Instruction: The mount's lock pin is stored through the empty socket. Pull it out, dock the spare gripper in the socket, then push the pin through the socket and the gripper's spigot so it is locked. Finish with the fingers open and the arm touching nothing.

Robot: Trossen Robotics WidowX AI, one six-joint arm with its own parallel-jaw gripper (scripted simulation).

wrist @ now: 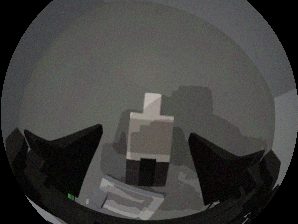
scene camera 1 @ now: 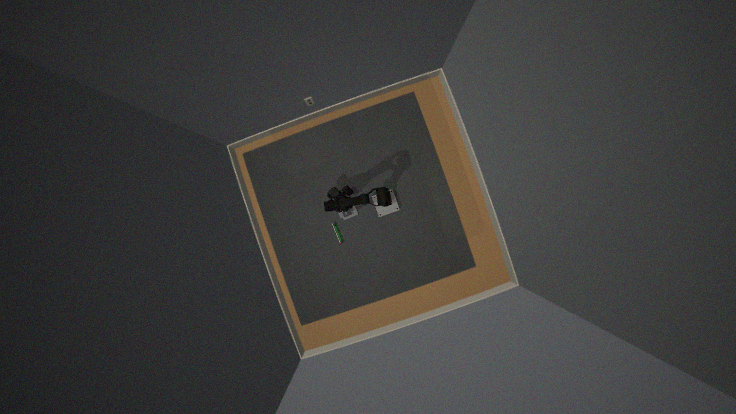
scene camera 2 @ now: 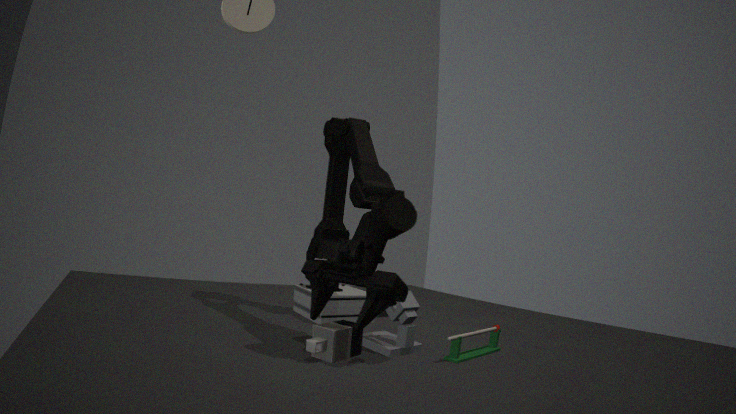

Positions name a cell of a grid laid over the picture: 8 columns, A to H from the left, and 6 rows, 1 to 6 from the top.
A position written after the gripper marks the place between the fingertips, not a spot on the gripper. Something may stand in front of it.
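Note:
Grey mount socket (scene camera 2: E5), (wrist: D6). Gripper (scene camera 2: D5), (wrist: D4), open, holding nothing.

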